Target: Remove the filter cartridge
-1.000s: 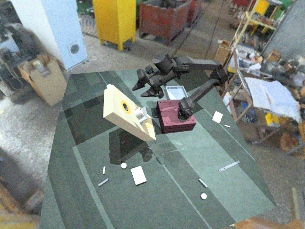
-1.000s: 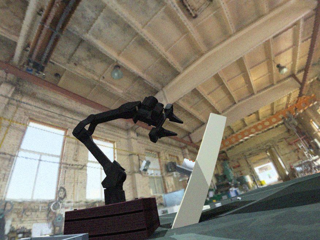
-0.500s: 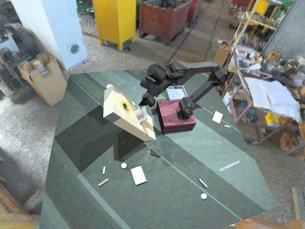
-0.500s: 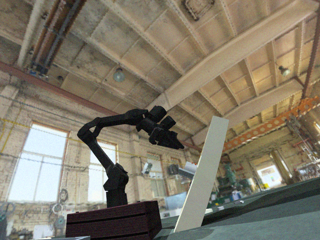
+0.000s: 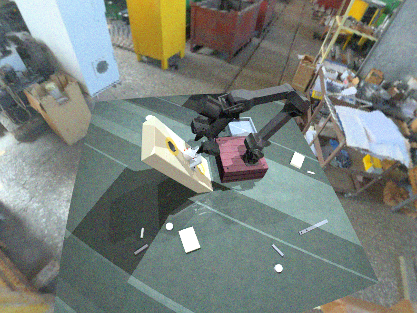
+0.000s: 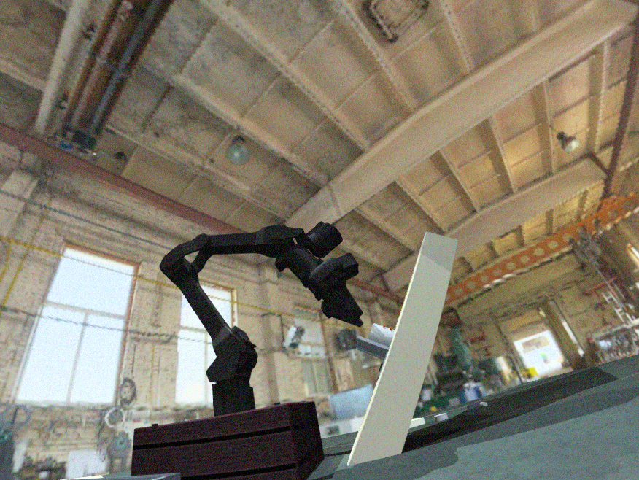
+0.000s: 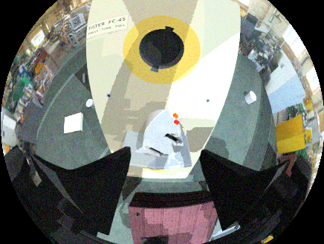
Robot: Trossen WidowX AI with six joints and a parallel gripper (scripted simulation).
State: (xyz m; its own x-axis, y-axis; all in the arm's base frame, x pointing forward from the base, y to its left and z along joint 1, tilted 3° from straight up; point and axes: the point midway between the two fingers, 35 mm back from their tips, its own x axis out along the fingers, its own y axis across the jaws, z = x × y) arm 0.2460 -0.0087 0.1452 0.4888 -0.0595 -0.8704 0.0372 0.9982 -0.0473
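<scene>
Right now the white round filter cartridge is 4 cm below my gripper tip and 2 cm ahead of it. Round my gripper tip: grey bracket: 7 cm below, 1 cm to the left, 1 cm ahead; grey tray: 32 cm behind, 26 cm to the right, 20 cm below; cream service panel: 6 cm below, 6 cm ahead, 1 cm to the left.
</scene>
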